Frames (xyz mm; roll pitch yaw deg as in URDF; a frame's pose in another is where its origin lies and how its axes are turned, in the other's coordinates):
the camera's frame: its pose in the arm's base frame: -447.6 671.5 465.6 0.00 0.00 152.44
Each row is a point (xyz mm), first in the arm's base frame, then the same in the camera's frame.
Working: the arm's base frame: its pose in the camera's frame: -707.5 388.2 -465.6 0.00 0.00 -152.44

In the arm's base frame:
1: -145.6 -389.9 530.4
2: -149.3 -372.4 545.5
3: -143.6 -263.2 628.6
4: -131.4 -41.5 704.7
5: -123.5 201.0 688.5
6: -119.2 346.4 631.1
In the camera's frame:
1: -758.8 801.2 64.8
2: -747.4 787.4 79.9
3: -702.0 688.0 163.0
4: -610.2 485.8 239.1
5: -505.0 267.2 222.9
6: -441.6 136.3 165.5

